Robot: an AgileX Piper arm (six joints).
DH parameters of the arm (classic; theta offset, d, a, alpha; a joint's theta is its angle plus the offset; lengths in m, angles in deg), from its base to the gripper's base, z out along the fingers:
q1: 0 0.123 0 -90
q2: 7.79 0 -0.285 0
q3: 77.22 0 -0.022 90
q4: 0 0.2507 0 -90
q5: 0 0 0 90
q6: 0 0.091 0 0
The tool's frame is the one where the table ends.
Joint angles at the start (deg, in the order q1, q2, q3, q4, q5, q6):
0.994 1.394 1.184 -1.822 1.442 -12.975
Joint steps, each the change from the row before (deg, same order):
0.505 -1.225 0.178 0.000 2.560 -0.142
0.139 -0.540 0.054 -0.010 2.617 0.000
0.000 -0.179 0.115 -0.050 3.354 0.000
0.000 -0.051 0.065 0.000 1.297 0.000
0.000 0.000 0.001 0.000 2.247 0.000
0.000 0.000 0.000 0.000 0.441 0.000
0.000 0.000 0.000 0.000 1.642 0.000
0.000 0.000 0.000 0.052 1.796 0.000
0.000 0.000 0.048 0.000 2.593 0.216
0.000 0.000 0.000 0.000 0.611 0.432
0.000 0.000 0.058 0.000 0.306 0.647
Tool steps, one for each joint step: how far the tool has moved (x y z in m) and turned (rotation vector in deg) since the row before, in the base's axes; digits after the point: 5 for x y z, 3 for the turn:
-0.00154 0.00035 -0.00387 -0.171 1.509 0.423
-0.00078 -0.00002 -0.00393 -0.063 2.129 0.055
-0.00055 -0.00020 -0.00581 -0.136 3.286 -0.112
-0.00026 -0.00007 -0.00238 -0.034 1.310 -0.042
-0.00052 -0.00013 -0.00353 -0.059 2.246 -0.074
-0.00012 -0.00003 -0.00069 -0.012 0.441 -0.014
-0.00049 -0.00010 -0.00256 -0.043 1.641 -0.054
-0.00062 -0.00008 -0.00278 0.005 1.796 -0.054
-0.00103 -0.00015 -0.00426 0.139 2.643 -0.137
-0.00027 -0.00004 -0.00093 0.398 0.618 -0.141
-0.00013 -0.00002 -0.00080 0.609 0.374 -0.197

